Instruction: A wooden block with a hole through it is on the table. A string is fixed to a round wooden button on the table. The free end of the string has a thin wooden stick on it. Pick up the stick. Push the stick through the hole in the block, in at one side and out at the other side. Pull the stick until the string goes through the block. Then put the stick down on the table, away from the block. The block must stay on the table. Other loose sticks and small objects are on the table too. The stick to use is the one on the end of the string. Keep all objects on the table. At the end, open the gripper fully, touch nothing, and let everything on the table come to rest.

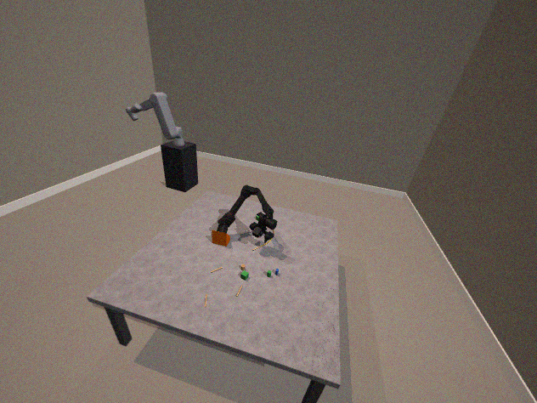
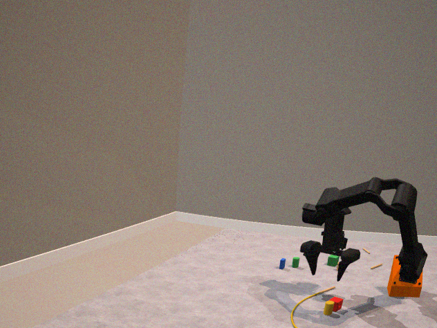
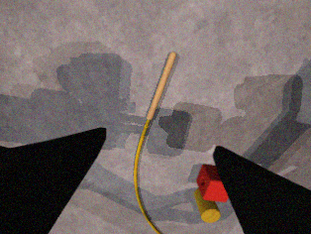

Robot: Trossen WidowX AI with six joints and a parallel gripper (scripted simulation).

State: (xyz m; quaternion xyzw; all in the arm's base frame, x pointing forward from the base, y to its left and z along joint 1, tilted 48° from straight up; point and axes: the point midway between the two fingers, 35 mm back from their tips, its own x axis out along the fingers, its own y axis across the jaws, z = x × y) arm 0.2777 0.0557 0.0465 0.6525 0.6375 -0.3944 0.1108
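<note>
Now: the thin wooden stick 5 cm below my gripper tip and 2 cm to the right of it. From my gripper tip the other things lie so: yellow cylinder 13 cm to the left, 4 cm below, 4 cm behind; then red block 10 cm to the left, 5 cm behind, 4 cm below; then small tan wooden piece 25 cm to the right, 4 cm below, 2 cm behind.
</note>
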